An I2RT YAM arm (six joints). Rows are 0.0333 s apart.
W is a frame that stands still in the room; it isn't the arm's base.
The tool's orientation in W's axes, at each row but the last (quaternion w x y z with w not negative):
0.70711, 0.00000, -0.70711, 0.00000
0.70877, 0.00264, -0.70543, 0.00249
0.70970, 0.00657, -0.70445, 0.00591
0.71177, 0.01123, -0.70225, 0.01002
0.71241, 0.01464, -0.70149, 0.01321
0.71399, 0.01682, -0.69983, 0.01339
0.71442, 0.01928, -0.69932, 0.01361
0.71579, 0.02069, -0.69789, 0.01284
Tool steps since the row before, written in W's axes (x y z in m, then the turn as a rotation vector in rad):
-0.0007, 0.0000, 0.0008, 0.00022, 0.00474, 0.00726
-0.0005, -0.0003, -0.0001, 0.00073, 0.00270, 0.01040
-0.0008, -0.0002, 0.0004, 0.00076, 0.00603, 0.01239
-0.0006, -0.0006, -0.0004, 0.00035, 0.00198, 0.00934
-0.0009, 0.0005, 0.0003, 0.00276, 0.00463, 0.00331
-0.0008, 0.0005, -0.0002, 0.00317, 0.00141, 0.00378
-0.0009, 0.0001, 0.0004, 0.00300, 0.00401, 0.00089
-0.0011, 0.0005, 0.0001, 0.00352, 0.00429, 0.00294
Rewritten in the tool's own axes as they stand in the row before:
0.0008, 0.0000, 0.0007, 0.00726, 0.00474, -0.00022
-0.0001, -0.0003, 0.0005, 0.01040, 0.00270, -0.00070
0.0004, -0.0002, 0.0008, 0.01239, 0.00603, -0.00077
-0.0004, -0.0006, 0.0006, 0.00934, 0.00199, -0.00028
0.0003, 0.0005, 0.0009, 0.00334, 0.00453, -0.00289
-0.0002, 0.0005, 0.0008, 0.00384, 0.00129, -0.00315
0.0004, 0.0001, 0.0009, 0.00092, 0.00387, -0.00316
0.0001, 0.0006, 0.0011, 0.00298, 0.00415, -0.00365

